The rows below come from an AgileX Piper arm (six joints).
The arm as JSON. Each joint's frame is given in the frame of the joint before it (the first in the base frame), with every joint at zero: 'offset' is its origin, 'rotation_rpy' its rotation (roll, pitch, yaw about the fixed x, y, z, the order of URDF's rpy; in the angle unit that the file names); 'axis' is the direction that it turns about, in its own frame. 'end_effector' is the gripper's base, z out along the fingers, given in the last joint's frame.
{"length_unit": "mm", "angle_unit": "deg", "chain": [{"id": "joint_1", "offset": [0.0, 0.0, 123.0], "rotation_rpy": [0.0, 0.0, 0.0], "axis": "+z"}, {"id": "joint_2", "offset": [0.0, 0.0, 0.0], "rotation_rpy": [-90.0, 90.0, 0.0], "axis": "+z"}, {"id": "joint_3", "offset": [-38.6, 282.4, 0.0], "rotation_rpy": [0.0, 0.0, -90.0], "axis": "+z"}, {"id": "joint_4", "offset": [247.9, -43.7, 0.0], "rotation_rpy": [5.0, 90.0, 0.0], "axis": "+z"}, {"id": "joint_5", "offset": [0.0, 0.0, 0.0], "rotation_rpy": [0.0, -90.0, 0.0], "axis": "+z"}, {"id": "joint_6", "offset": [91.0, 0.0, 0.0], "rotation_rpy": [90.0, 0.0, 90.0], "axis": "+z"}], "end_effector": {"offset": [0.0, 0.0, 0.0], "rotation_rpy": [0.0, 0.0, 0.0]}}
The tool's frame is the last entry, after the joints.
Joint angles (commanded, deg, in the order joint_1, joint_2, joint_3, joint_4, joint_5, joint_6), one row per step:
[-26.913 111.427 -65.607 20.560 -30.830 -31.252]
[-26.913 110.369 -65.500 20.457 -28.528 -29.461]
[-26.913 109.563 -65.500 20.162 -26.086 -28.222]
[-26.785 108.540 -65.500 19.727 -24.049 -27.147]
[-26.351 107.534 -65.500 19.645 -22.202 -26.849]
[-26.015 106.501 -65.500 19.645 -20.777 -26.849]
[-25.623 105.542 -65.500 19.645 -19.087 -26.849]
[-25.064 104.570 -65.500 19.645 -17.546 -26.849]
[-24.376 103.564 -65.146 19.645 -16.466 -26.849]
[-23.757 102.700 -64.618 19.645 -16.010 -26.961]
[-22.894 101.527 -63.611 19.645 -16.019 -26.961]
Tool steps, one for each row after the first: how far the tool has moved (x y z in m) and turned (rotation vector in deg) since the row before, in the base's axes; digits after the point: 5 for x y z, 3 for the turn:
[-0.00161 0.00215 0.00397 2.337 -0.184 0.307]
[-0.00104 0.00210 0.00245 1.920 0.469 0.554]
[-0.00096 0.00298 0.00467 1.333 0.151 0.670]
[-0.00014 0.00472 0.00473 0.846 0.353 0.898]
[-0.00065 0.00386 0.00550 0.392 0.152 0.721]
[-0.00050 0.00437 0.00454 0.573 0.426 0.854]
[-0.00011 0.00540 0.00482 0.471 0.307 0.986]
[-0.00068 0.00638 0.00379 0.336 0.247 0.990]
[-0.00107 0.00558 0.00268 0.022 0.104 0.781]
[-0.00211 0.00756 0.00289 -0.071 -0.160 0.860]

